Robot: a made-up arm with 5 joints.
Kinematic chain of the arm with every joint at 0, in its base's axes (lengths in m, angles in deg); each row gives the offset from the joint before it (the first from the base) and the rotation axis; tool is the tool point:
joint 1: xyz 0 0 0.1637 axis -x
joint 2: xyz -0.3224 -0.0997 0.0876 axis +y
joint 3: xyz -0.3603 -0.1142 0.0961 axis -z
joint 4: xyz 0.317 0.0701 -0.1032 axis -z
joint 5: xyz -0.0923 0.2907 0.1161 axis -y
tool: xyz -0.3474 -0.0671 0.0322
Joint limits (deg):
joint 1: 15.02..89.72
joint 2: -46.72..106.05
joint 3: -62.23..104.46
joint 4: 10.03..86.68
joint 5: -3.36..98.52
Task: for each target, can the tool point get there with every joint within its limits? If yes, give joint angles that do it. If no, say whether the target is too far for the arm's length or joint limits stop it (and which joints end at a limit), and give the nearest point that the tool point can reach.
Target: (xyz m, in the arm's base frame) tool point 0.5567 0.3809 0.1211
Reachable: no: joint limits stop it (at a limit: joint 1, joint 4, joint 5) | nearest point 0.0475 0.2106 0.2251 | short by 0.547 m
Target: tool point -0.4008 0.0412 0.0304
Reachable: yes | joints 79.90 20.82 27.71 31.42 40.81
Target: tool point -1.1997 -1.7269 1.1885
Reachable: no: too far | nearest point -0.6941 -0.6728 0.6344 | short by 1.294 m
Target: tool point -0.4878 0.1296 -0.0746
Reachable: yes | joints 47.90 35.15 -19.50 69.76 75.30
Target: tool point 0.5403 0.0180 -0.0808
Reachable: no: joint limits stop it (at a limit: joint 1, joint 4, joint 5) | nearest point 0.0328 0.0588 0.1033 | short by 0.541 m
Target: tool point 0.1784 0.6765 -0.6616
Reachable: no: joint limits stop it (at a limit: joint 1, joint 2, joint 3, joint 4, joint 5) | nearest point -0.0068 0.6028 -0.3171 | short by 0.398 m
